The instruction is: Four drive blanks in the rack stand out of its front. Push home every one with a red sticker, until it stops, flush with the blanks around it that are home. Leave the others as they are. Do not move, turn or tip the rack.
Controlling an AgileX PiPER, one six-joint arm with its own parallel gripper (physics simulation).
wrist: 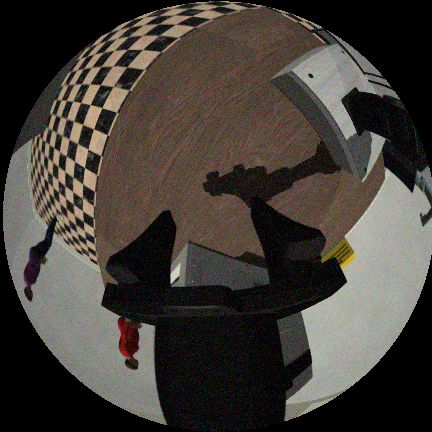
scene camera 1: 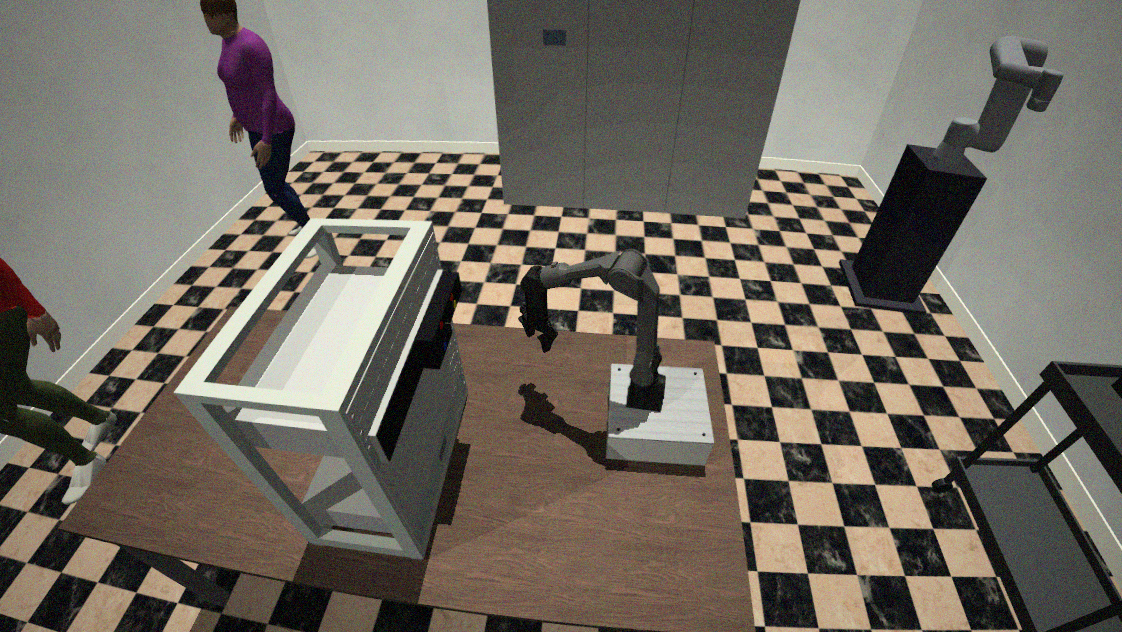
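Note:
The rack (scene camera 1: 266, 398) (wrist: 215, 270) stands upright on the table, a pale open frame with a grey front facing the arm. A dark row of drive blanks (scene camera 1: 430, 341) runs along its front in the scene view. Some blanks near its far end stand out, with tiny red, yellow and blue spots; which sticker belongs to which blank is too small to tell. In the wrist view the blanks' stickers cannot be made out. My gripper (scene camera 1: 548, 342) (wrist: 210, 212) is open and empty, fingers pointing down above the table, apart from the rack's front.
The arm's white base block (scene camera 1: 659, 451) (wrist: 325, 85) stands on the wooden table (scene camera 1: 581, 541) (wrist: 200, 100). People in purple (scene camera 1: 255, 78) (wrist: 32, 267) and red (scene camera 1: 15, 290) (wrist: 128, 337) are beyond the table. A dark cart (scene camera 1: 967, 471) stands at right.

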